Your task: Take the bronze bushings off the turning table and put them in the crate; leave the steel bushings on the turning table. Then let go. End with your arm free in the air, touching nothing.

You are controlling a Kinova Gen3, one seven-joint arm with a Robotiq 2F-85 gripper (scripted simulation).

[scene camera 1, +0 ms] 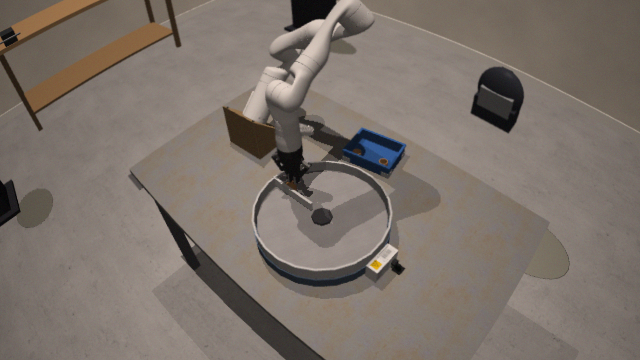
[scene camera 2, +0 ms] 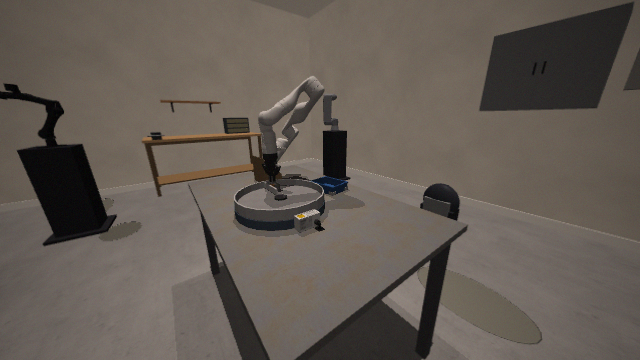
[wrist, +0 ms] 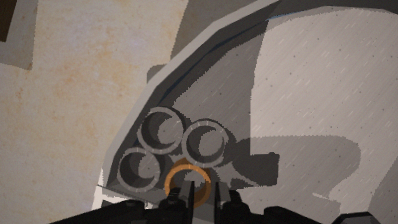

In view: the gripper [scene camera 1: 293,181] and a round turning table [wrist: 300,97].
The gripper also shows in the wrist view [wrist: 204,196].
